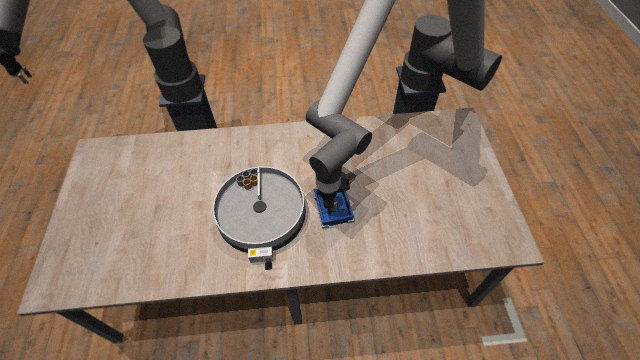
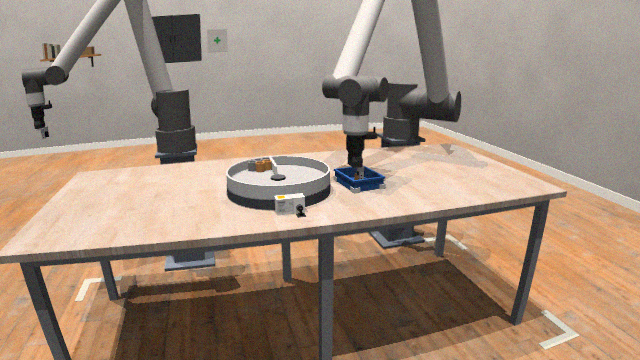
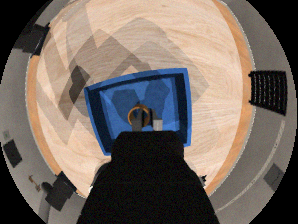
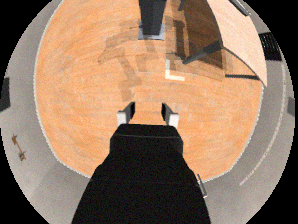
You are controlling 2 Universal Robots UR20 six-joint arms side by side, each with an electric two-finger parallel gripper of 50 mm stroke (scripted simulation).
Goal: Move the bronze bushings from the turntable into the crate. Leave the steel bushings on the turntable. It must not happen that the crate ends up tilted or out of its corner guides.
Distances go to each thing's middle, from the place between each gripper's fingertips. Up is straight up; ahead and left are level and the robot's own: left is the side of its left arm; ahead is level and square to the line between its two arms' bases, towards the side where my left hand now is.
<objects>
I see my left gripper 2 cm past the blue crate (image 1: 343, 214) and 2 cm above it. The rest, counted from my left hand: turntable (image 1: 240, 214) 34 cm to the right, 1 cm behind, 1 cm above.
</objects>
